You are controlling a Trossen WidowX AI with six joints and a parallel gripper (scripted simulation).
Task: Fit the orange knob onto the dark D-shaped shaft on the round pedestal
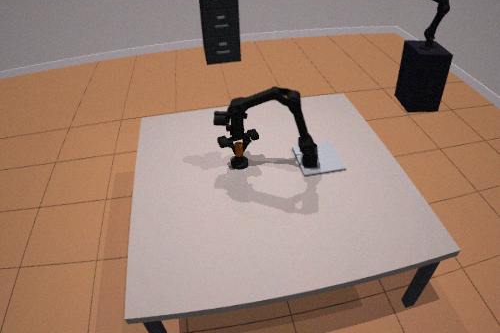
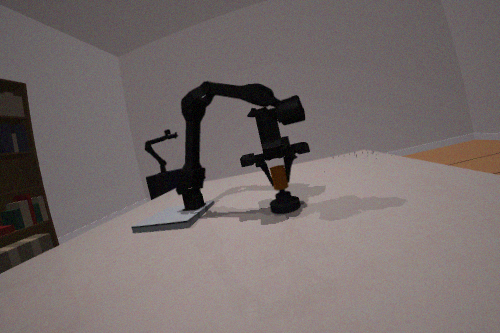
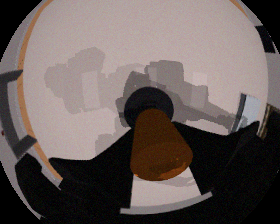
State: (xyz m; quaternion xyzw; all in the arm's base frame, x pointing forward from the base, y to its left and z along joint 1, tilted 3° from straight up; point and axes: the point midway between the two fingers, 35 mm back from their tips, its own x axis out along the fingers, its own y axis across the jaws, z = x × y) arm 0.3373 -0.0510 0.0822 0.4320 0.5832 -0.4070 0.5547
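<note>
My gripper tip is now 2 cm below the orange knob. The rest, counted from my gripper tip: round pedestal 4 cm below.
</note>
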